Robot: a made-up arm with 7 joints.
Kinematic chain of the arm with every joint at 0, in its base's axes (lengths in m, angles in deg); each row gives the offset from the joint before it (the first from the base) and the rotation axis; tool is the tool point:
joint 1: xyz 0 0 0.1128 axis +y
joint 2: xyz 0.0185 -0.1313 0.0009 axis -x
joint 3: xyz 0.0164 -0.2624 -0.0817 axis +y
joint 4: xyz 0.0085 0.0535 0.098 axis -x
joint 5: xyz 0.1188 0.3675 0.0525 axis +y
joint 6: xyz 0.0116 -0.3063 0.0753 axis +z
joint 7: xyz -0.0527 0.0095 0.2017 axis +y
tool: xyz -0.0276 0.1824 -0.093
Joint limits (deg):
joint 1: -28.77..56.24
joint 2: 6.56..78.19
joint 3: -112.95..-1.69
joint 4: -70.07..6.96
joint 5: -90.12..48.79
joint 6: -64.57..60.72
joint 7: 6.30..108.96
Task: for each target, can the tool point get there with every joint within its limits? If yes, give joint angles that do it. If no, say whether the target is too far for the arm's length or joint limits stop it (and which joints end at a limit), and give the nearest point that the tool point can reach.
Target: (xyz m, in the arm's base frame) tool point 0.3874 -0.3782 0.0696
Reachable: no: joint limits stop it (at a limit: joint 1, joint 2, joint 3, joint 4, joint 5, joint 7) | nearest point 0.4677 -0.3836 0.0884 | short by 0.083 m
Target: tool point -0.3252 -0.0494 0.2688
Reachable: yes | joints 0.62 45.65 -43.06 -30.86 -61.01 -40.32 67.99
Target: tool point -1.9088 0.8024 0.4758
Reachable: no: too far | nearest point -0.5901 0.0671 0.3153 | short by 1.518 m
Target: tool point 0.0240 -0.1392 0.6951
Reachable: yes | joints -2.85 45.02 -11.03 -57.15 31.88 16.39 67.49
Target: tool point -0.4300 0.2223 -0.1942
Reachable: no: joint limits stop it (at a limit: joint 1, joint 2, joint 6, joint 7) | nearest point -0.3631 0.1235 -0.0826 | short by 0.163 m
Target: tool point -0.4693 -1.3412 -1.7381
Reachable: no: too far | nearest point -0.2083 -0.5699 -0.3264 | short by 1.630 m
